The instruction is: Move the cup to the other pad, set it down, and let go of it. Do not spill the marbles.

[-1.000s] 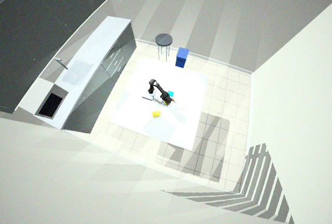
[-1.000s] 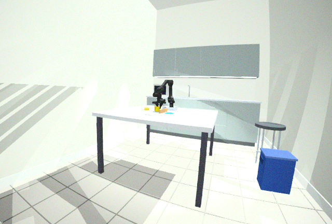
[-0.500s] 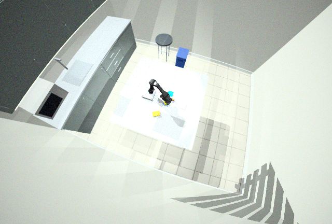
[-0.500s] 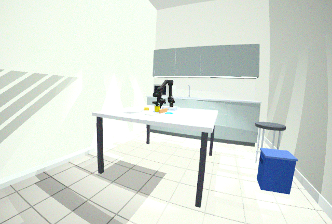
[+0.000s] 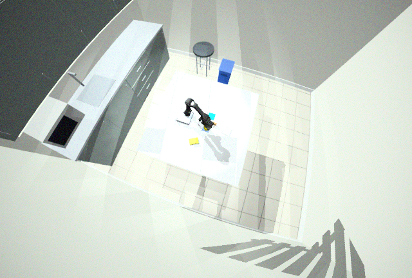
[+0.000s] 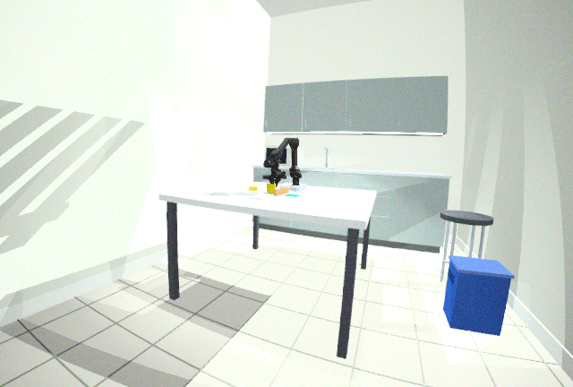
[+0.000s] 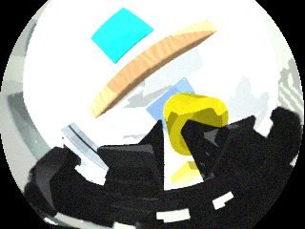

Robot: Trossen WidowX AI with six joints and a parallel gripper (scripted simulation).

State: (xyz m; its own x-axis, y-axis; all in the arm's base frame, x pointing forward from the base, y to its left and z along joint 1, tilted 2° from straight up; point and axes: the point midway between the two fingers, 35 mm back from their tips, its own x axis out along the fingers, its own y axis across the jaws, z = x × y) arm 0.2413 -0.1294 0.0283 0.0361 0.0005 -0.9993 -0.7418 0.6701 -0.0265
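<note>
Now: gripper tip 4 cm above the light blue pad, 2 cm to the left of it and 2 cm short of it. The rest, counted from my gripper tip: yellow cup 2 cm to the right, 2 cm ahead; wooden block 7 cm to the left, 4 cm ahead, 2 cm below.
</note>
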